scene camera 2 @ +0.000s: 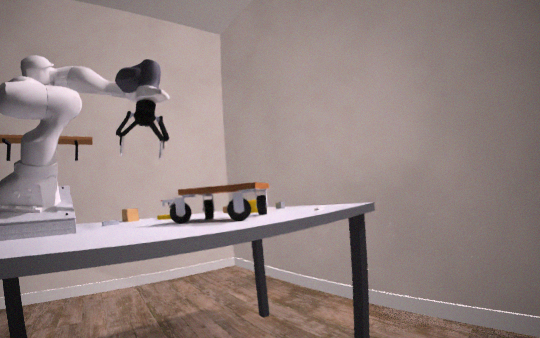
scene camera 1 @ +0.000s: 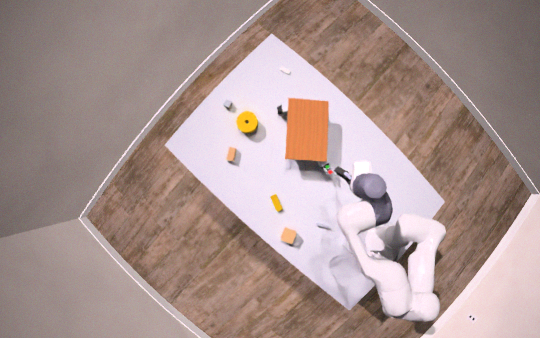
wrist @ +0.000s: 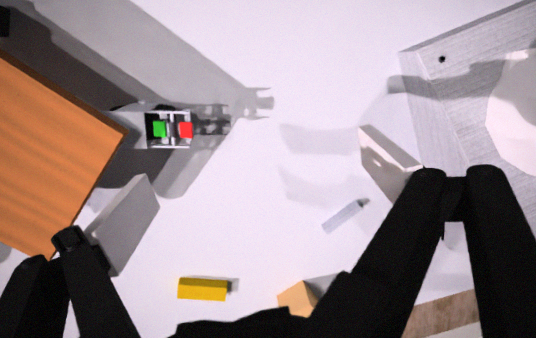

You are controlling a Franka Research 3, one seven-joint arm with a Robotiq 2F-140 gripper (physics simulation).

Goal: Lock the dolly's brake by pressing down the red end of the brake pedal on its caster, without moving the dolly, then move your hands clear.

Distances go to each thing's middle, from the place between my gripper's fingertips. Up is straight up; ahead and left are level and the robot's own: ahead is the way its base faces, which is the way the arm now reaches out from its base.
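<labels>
The yellow bar (wrist: 188, 288) is far to the left of my hand, a good way below it and a good way ahead of it. As for the dolly (scene camera 1: 307, 124), I find it 110 mm to the right of my hand, 270 mm ahead of it and 190 mm below it. And there is the caster (wrist: 131, 116): my hand is 130 mm short of it, 40 mm to the left of it and 200 mm above it.
</labels>
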